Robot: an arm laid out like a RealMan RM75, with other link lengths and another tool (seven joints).
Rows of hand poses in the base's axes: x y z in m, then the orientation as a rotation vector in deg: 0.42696, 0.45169, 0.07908, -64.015, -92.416, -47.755; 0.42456, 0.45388, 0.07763, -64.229, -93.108, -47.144; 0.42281, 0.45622, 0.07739, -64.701, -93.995, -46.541; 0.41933, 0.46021, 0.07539, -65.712, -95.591, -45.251; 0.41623, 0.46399, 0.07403, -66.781, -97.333, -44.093; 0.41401, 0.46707, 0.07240, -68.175, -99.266, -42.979; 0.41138, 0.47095, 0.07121, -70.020, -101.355, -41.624; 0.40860, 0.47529, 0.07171, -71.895, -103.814, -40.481; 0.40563, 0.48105, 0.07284, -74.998, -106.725, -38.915; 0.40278, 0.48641, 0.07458, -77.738, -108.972, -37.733; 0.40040, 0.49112, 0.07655, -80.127, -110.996, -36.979; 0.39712, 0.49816, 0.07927, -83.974, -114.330, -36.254; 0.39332, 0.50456, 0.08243, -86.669, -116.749, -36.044; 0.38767, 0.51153, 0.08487, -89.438, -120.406, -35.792; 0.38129, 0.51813, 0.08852, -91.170, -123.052, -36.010; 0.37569, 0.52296, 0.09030, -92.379, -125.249, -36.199; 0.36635, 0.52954, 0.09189, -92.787, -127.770, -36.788; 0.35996, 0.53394, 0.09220, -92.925, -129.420, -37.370; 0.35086, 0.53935, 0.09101, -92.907, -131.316, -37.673; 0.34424, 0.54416, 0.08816, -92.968, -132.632, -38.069; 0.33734, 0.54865, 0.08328, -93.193, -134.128, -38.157; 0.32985, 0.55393, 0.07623, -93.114, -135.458, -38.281
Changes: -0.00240, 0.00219, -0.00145, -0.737, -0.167, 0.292; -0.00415, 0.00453, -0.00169, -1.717, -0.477, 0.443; -0.00763, 0.00852, -0.00369, -3.657, -0.928, 0.697; -0.01073, 0.01230, -0.00505, -5.646, -1.576, 0.861; -0.01295, 0.01538, -0.00668, -7.889, -2.400, 0.808; -0.01558, 0.01926, -0.00787, -10.556, -3.228, 0.579; -0.01836, 0.02360, -0.00737, -13.325, -4.476, 0.273; -0.02133, 0.02936, -0.00624, -17.155, -5.883, -0.605; -0.02418, 0.03472, -0.00450, -20.268, -7.030, -1.543; -0.02656, 0.03943, -0.00253, -22.875, -8.248, -2.487; -0.02984, 0.04647, 0.00019, -26.863, -10.557, -4.228; -0.03364, 0.05287, 0.00335, -29.542, -12.415, -5.573; -0.03929, 0.05984, 0.00579, -32.843, -15.232, -6.799; -0.04567, 0.06644, 0.00944, -34.898, -17.454, -7.690; -0.05127, 0.07127, 0.01122, -36.474, -19.293, -8.295; -0.06061, 0.07785, 0.01281, -37.616, -21.511, -8.526; -0.06700, 0.08225, 0.01312, -38.217, -23.040, -8.683; -0.07610, 0.08766, 0.01193, -38.974, -24.625, -8.613; -0.08272, 0.09247, 0.00908, -39.461, -25.811, -8.692; -0.08962, 0.09696, 0.00420, -40.242, -27.009, -8.740; -0.09711, 0.10224, -0.00285, -40.779, -28.079, -8.631
